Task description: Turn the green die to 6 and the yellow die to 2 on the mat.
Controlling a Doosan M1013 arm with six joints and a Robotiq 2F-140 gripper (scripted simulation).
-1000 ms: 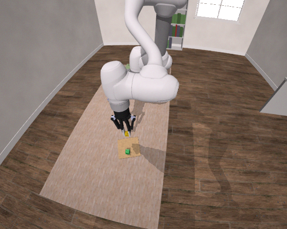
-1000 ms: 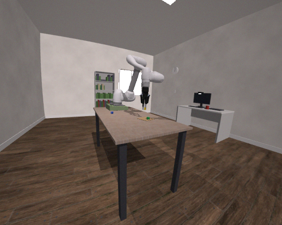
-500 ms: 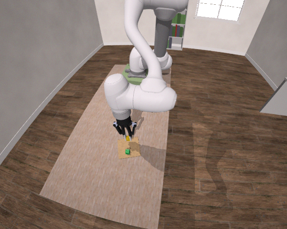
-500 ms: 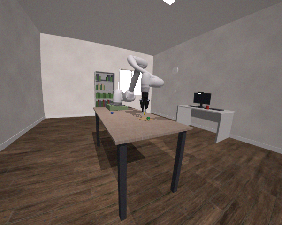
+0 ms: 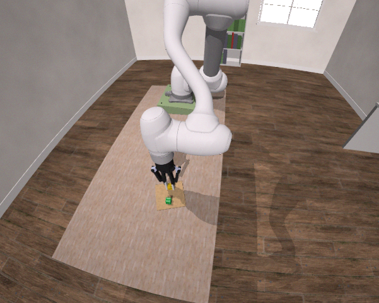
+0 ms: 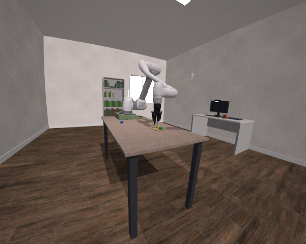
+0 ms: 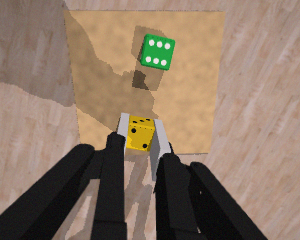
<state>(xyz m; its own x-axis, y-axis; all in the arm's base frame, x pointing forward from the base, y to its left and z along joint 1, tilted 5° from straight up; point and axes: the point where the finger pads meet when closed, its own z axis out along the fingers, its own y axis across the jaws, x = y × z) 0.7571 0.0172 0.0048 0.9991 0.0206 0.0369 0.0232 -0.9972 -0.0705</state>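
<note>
My gripper is now 2 cm above the yellow die. From my hand the other things lie so: green die: 8 cm ahead, 3 cm below; then tan mat: 4 cm ahead, 4 cm below; then blue die: 40 cm behind, 23 cm to the right, 3 cm below.
</note>
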